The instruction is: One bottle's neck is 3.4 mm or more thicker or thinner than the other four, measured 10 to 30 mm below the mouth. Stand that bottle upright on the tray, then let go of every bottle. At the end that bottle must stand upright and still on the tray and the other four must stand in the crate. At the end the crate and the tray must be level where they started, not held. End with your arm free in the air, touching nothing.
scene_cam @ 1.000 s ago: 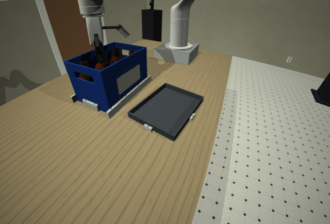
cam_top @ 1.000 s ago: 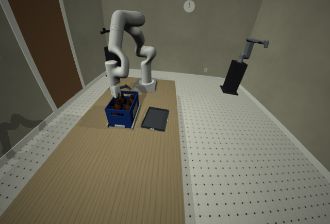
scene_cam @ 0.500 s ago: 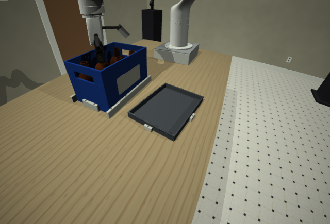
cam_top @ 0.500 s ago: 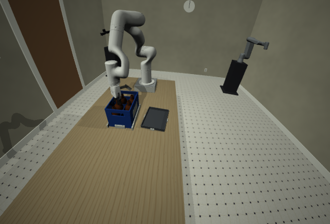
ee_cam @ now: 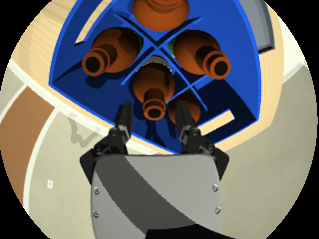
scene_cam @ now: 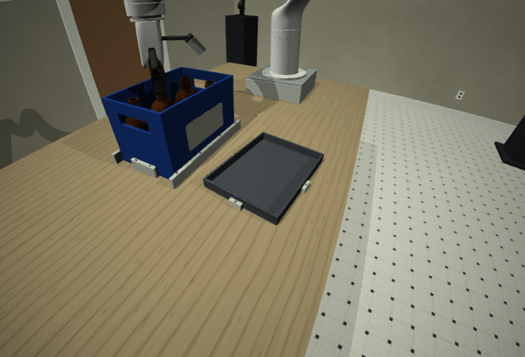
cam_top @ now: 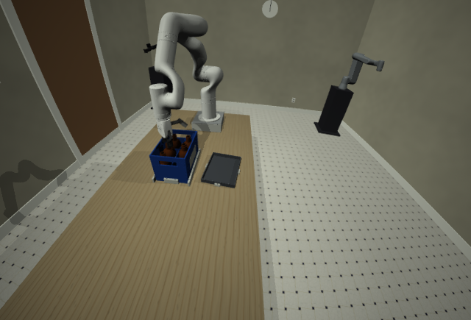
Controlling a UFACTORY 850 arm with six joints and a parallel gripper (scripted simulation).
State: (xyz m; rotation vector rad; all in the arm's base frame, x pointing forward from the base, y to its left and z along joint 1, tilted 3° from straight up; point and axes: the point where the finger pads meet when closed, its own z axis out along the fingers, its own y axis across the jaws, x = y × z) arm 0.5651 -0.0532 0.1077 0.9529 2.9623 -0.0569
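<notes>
The bottle is 20 mm behind my hand, 90 mm to the left of it and 80 mm below it. From my hand the other things lie so: dark grey tray (40 mm behind, 310 mm to the left, 160 mm below); then blue crate (10 mm behind, 50 mm to the left, 90 mm below).
</notes>
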